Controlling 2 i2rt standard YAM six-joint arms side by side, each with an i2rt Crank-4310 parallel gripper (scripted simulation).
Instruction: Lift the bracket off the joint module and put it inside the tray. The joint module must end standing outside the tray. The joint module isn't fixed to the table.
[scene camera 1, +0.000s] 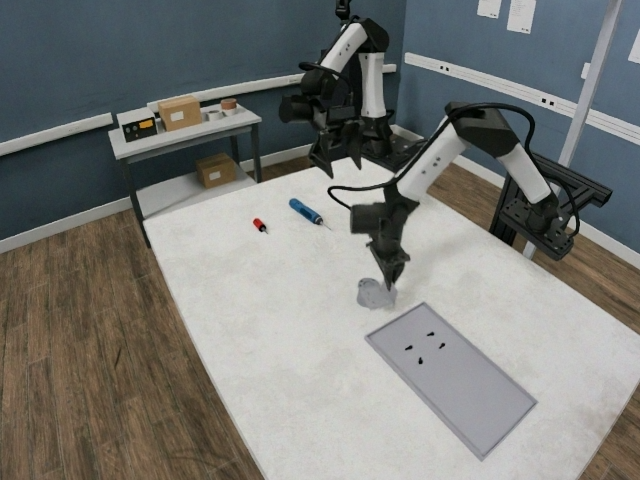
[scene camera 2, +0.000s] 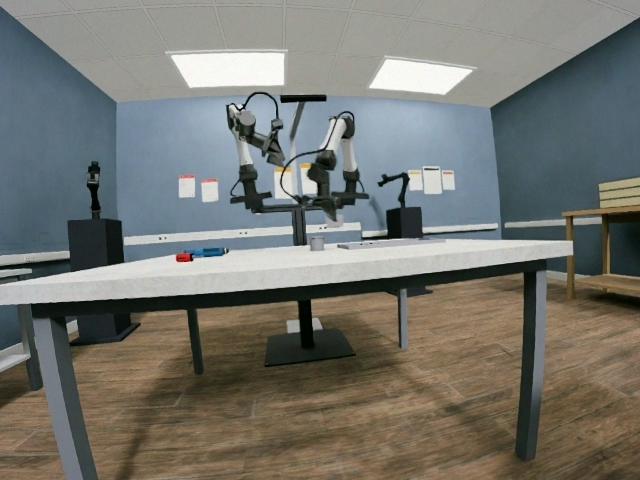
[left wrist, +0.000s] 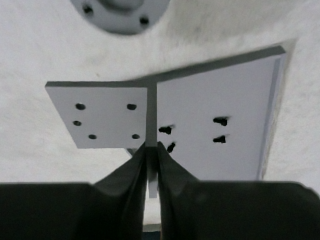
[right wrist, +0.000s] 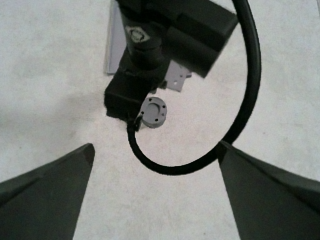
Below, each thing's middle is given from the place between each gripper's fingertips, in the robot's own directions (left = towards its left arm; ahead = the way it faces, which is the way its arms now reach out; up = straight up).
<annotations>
Right now my left hand (scene camera 1: 390, 291) is 23 cm to the right of the grey tray (scene camera 1: 482, 402), 11 cm above it and 2 cm short of it. Round my left hand: grey bracket (left wrist: 105, 120) (3 cm ahead, 2 cm below, 1 cm to the right).
I see my right gripper (scene camera 1: 347, 174) 5 cm short of the grey bracket, 19 cm to the right of it and 26 cm above it. The rest, counted from my right hand: grey tray (4 cm ahead, 43 cm to the left, 36 cm below).
</annotations>
